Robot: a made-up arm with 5 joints.
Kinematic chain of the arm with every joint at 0, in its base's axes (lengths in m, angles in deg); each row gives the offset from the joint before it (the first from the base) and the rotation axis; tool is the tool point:
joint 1: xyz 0 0 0.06 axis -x
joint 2: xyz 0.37 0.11 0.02 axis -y
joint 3: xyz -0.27 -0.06 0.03 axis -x
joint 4: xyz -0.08 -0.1 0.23 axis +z
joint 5: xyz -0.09 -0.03 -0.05 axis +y
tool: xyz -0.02 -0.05 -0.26
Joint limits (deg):
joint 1: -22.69..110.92
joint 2: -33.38..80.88
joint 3: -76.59..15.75
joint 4: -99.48..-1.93
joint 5: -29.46..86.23
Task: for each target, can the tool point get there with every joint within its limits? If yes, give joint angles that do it. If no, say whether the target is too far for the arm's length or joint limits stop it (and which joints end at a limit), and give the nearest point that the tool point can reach.
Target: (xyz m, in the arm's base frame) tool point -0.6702 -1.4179 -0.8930
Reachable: no: too far | nearest point -0.0166 -0.5164 -0.2871 | short by 1.268 m
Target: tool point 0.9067 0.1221 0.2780
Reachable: no: joint limits stop it (at a limit: joint 1, joint 2, joint 4, joint 5) | nearest point 0.4525 -0.2941 0.2142 | short by 0.619 m
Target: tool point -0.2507 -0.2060 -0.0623
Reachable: yes | joints 52.95 19.79 -64.78 -16.30 53.77
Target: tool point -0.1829 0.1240 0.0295
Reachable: yes | joints 68.85 -9.80 -26.90 -46.12 25.18
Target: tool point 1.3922 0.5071 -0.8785
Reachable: no: too far | nearest point 0.4129 0.2608 -0.4859 | short by 1.083 m
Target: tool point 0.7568 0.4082 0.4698
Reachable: no: joint limits stop it (at a limit: joint 2, joint 4, joint 5) | nearest point 0.2511 0.3649 0.4264 | short by 0.509 m
